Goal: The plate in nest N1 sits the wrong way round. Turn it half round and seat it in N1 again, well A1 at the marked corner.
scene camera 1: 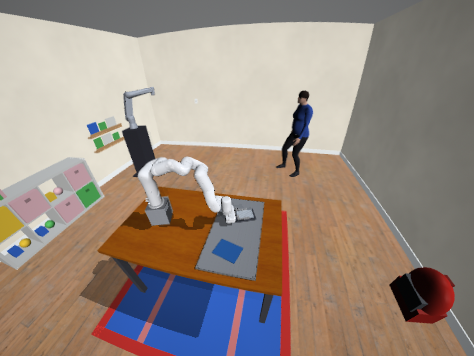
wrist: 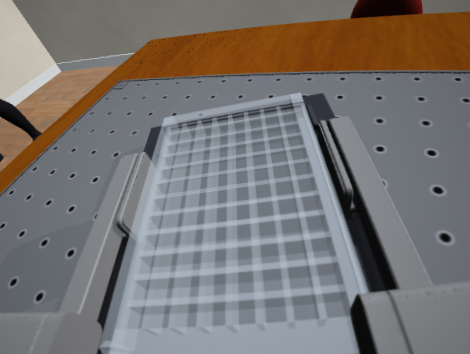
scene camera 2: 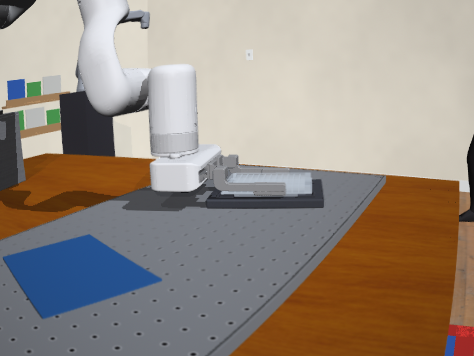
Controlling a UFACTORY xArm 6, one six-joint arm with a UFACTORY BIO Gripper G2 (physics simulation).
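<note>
The clear well plate lies roughly level in or very slightly above the low black nest. I cannot tell whether its underside is fully down. My gripper is shut on the plate, with one grey finger along each long side. In the wrist view the nest's dark edges show beyond the plate's far corners. The well lettering and the nest's corner mark cannot be made out, so the place of well A1 is not readable.
A grey perforated board lies on the wooden table. A flat blue square lies on the board, apart from the nest. A person stands beyond the table.
</note>
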